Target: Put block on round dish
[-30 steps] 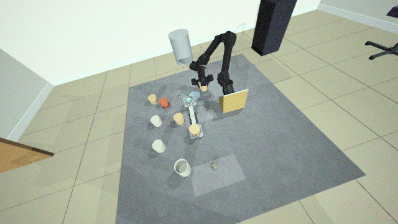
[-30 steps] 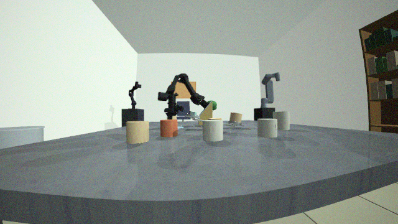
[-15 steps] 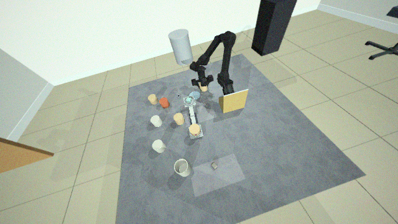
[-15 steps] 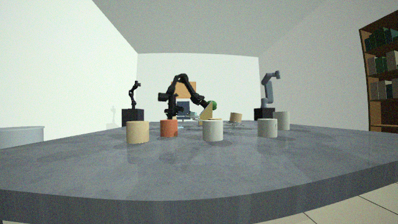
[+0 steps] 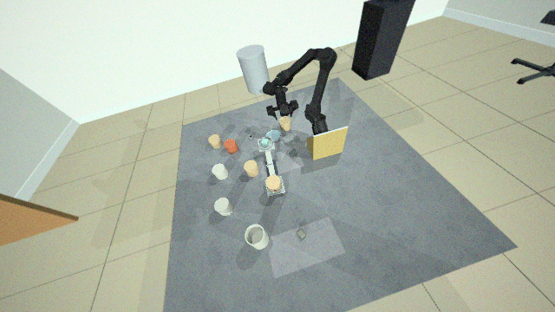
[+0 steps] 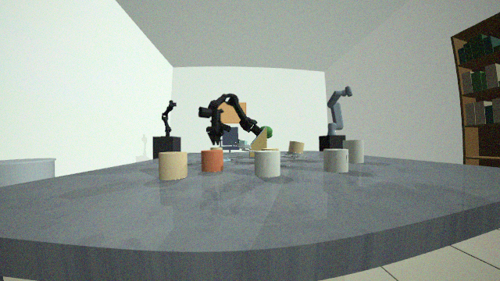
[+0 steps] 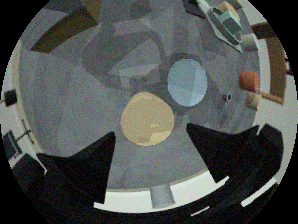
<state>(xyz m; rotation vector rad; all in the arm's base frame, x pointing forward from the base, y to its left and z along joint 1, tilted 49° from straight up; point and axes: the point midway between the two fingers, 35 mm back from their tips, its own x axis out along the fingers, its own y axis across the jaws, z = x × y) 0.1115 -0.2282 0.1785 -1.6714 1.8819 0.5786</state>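
My gripper tip is 160 mm short of the teal block, 150 mm to the right of it and 10 mm below it. The rest, counted from my gripper tip: orange cup 390 mm ahead, 30 mm to the left, 40 mm below; pale blue round dish 100 mm ahead, 40 mm to the left, 80 mm below; grey piece 150 mm ahead, 660 mm to the left, 70 mm below.
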